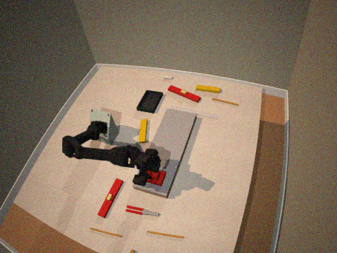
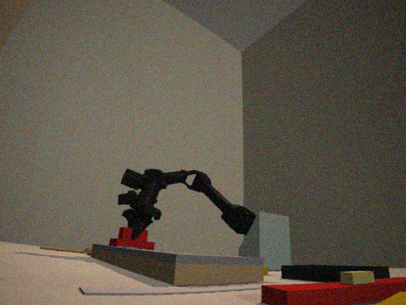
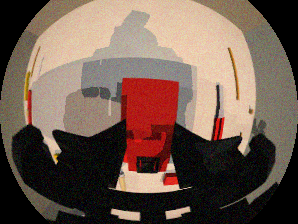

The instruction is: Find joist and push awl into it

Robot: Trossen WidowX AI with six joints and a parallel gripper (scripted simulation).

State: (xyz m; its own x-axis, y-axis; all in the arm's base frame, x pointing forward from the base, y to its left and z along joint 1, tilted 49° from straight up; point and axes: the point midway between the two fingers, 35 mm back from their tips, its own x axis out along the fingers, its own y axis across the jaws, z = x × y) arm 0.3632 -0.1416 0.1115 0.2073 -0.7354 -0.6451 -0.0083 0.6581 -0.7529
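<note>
The black tray is 230 mm behind my gripper tip, 500 mm to the left of it and 50 mm below it. From my gripper tip the other things lie so: stud finder (20 mm behind, 20 mm above); awl (180 mm behind, 60 mm to the left, 60 mm below).
</note>
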